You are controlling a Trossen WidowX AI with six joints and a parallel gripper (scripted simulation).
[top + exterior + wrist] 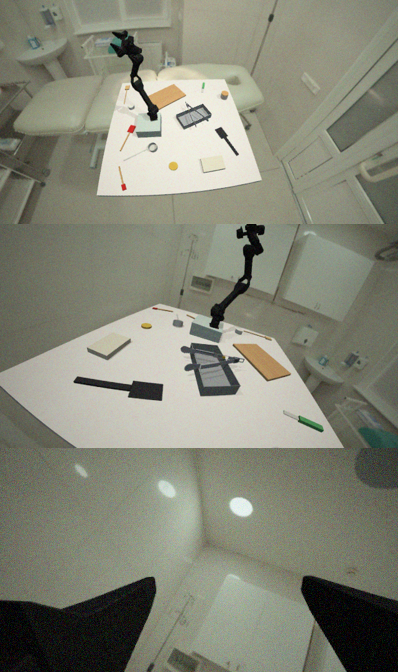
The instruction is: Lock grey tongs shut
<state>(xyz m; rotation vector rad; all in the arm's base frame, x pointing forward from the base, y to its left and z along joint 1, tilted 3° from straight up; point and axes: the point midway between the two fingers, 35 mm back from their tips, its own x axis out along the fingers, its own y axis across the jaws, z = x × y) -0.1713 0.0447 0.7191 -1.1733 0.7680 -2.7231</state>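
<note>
Right now the yellow slider is 52 cm ahead of my gripper tip, 4 cm to the right of it and 76 cm below it. Also, from my gripper tip: wooden board (36 cm ahead, 27 cm to the left, 82 cm below); yellow disc (24 cm ahead, 52 cm to the right, 82 cm below); roasting tin (55 cm ahead, 10 cm to the right, 80 cm below).
</note>
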